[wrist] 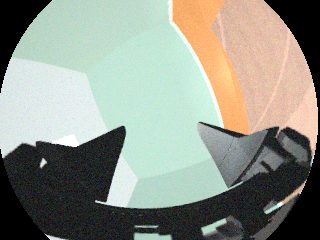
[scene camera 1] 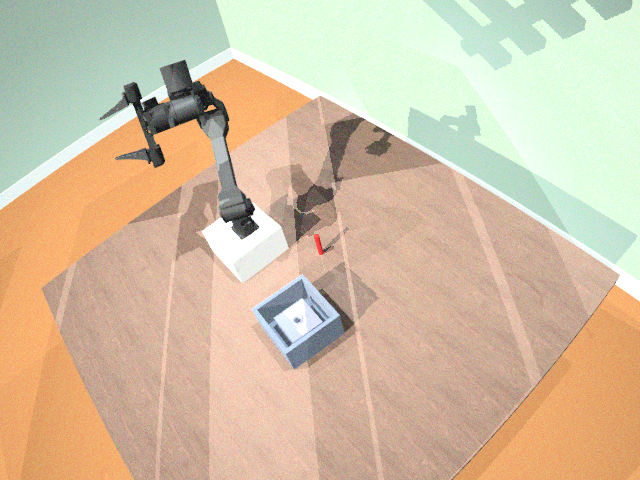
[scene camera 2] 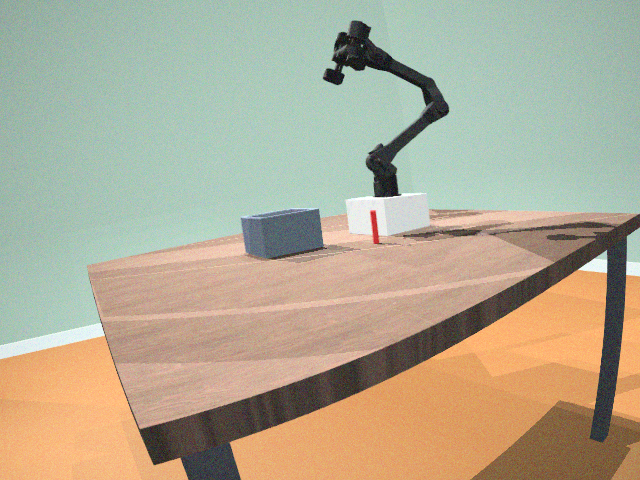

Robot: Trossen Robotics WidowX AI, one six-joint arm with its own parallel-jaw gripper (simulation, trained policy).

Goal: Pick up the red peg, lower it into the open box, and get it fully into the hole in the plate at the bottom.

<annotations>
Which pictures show the pale plate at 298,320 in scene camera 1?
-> Scene camera 1 only.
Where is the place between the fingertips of the gripper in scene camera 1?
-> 107,139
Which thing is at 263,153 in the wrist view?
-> The gripper.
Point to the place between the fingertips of the gripper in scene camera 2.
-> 331,62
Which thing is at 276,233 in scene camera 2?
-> A grey-blue box.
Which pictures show the grey-blue box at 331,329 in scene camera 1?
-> Scene camera 1 and scene camera 2 only.
</annotations>
